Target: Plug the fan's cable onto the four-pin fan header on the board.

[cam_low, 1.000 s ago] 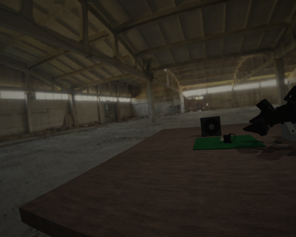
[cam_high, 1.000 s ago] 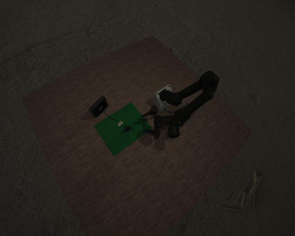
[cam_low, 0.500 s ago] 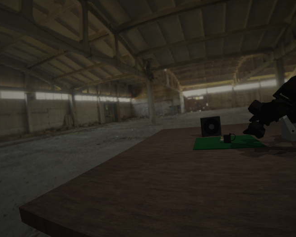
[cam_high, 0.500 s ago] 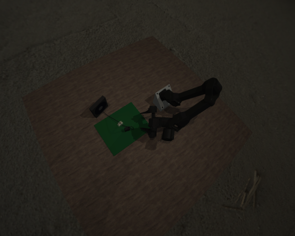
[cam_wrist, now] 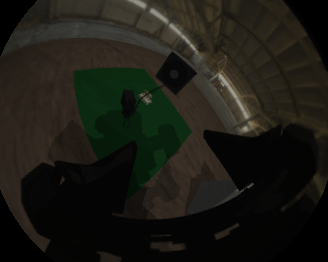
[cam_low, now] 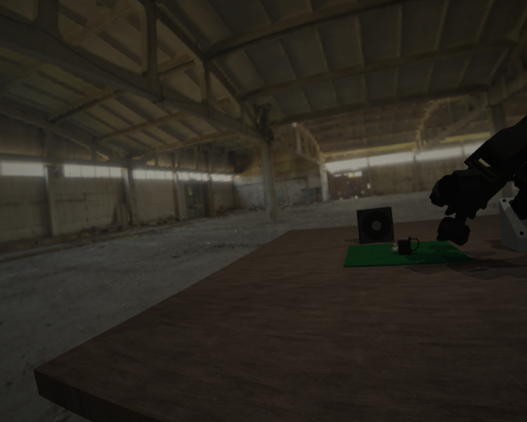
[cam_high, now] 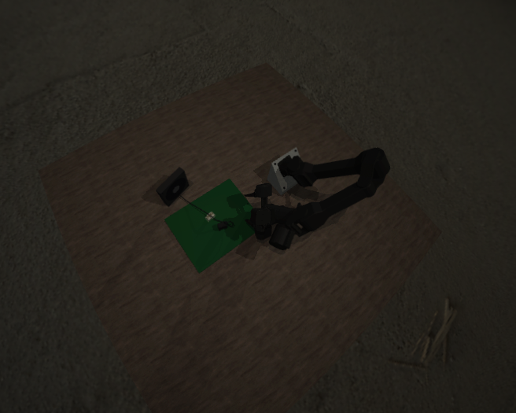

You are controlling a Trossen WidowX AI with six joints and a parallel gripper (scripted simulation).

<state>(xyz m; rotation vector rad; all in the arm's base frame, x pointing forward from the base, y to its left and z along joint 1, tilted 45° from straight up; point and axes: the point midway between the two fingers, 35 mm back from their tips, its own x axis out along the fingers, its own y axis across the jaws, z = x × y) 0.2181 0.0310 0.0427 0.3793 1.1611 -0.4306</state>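
The black plug is 10 cm ahead of my gripper tip, 1 cm to the right of it and 5 cm below it. From my gripper tip the other things lie so: green board (11 cm ahead, 5 cm to the right, 9 cm below); black fan (15 cm ahead, 22 cm to the right, 1 cm below); pale four-pin fan header (11 cm ahead, 7 cm to the right, 7 cm below).
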